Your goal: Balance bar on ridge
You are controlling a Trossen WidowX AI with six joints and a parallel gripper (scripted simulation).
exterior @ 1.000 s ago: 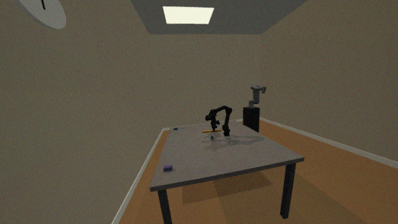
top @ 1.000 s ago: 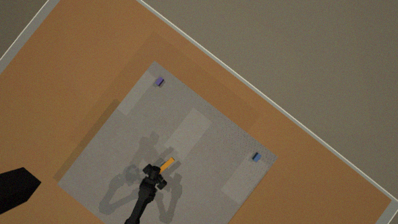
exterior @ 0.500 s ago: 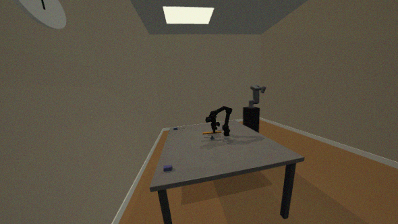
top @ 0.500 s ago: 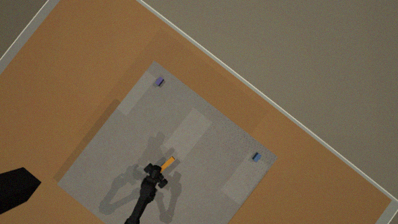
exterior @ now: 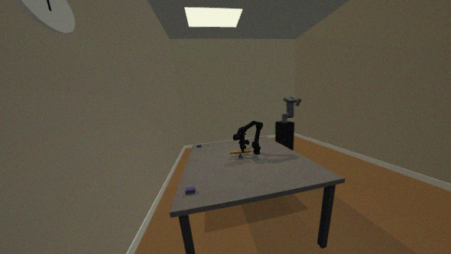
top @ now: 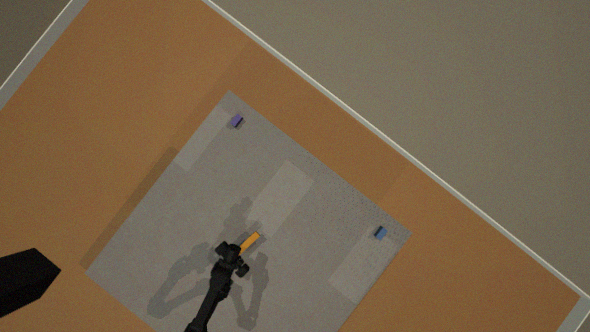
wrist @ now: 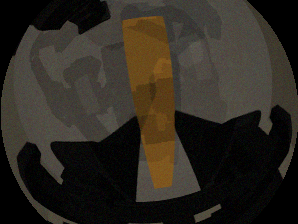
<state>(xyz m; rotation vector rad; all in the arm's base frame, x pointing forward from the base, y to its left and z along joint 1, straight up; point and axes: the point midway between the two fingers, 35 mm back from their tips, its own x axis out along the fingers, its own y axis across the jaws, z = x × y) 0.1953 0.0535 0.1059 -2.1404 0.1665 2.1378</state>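
My gripper tip is 30 mm short of the orange bar. Also, from my gripper tip: purple block: 540 mm ahead, 450 mm to the left, 60 mm below.
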